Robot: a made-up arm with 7 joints. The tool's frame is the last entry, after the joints.
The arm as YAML. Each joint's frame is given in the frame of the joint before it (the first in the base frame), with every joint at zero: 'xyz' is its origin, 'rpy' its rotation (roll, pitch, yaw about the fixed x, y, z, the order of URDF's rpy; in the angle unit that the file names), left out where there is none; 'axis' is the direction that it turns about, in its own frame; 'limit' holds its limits. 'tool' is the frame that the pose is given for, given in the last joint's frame.
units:
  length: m
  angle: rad
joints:
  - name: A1
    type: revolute
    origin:
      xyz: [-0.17, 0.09, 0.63]
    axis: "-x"
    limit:
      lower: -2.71
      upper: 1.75
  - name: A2
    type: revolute
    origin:
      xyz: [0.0, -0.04, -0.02]
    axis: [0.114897, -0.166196, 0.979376]
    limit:
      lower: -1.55
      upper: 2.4
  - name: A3
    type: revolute
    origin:
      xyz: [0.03, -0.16, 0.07]
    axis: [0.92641, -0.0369, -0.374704]
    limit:
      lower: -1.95
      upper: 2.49
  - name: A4
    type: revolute
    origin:
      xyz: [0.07, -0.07, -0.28]
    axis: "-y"
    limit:
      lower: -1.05
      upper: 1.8
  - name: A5
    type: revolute
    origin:
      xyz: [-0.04, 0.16, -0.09]
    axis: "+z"
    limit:
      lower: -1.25
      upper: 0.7
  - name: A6
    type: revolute
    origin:
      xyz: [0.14, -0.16, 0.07]
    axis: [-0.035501, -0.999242, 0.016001]
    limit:
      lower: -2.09
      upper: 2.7
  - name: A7
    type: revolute
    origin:
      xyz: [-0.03, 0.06, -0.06]
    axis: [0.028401, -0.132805, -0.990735]
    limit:
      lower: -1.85
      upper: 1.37
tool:
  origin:
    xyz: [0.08, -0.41, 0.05]
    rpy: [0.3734, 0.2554, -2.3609]
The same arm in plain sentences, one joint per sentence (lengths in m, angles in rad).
The arm has seven revolute joints in a row. What follows holds with every joint at zero, and every direction is one of the base frame's.
The first joint is mounted 0.17 m along -x and 0.09 m along +y and 0.63 m along +z from the base frame's origin and rotates about -x, from -2.71 to 1.75 rad.
The second joint is mounted 0.04 m along -y and 0.02 m along -z from the first joint and rotates about the direction (0.114897, -0.166196, 0.979376), from -1.55 to 2.4 rad.
The third joint is mounted 0.03 m along +x and 0.16 m along -y and 0.07 m along +z from the second joint and rotates about the direction (0.92641, -0.0369, -0.374704), from -1.95 to 2.49 rad.
The fourth joint is mounted 0.07 m along +x and 0.07 m along -y and 0.28 m along -z from the third joint and rotates about -y, from -1.05 to 1.8 rad.
The fifth joint is mounted 0.04 m along -x and 0.16 m along +y and 0.09 m along -z from the fourth joint and rotates about +z, from -1.25 to 0.7 rad.
The sixth joint is mounted 0.14 m along +x and 0.16 m along -y and 0.07 m along +z from the fifth joint and rotates about the direction (-0.035501, -0.999242, 0.016001), from -2.09 to 2.7 rad.
The seventh joint is mounted 0.03 m along -x and 0.06 m along +y and 0.06 m along -z from the sixth joint and rotates about the direction (0.028401, -0.132805, -0.990735), from -1.85 to 1.37 rad.
The tool frame, which is the frame that the pose is given for, is mounted 0.08 m along +x and 0.41 m along -y and 0.05 m along +z from the seventh joint; its axes are the base frame's turned by roll 0.3734, pitch 0.2554 and yaw -2.3609 rad (as in URDF: about the fixed x, then y, then z).

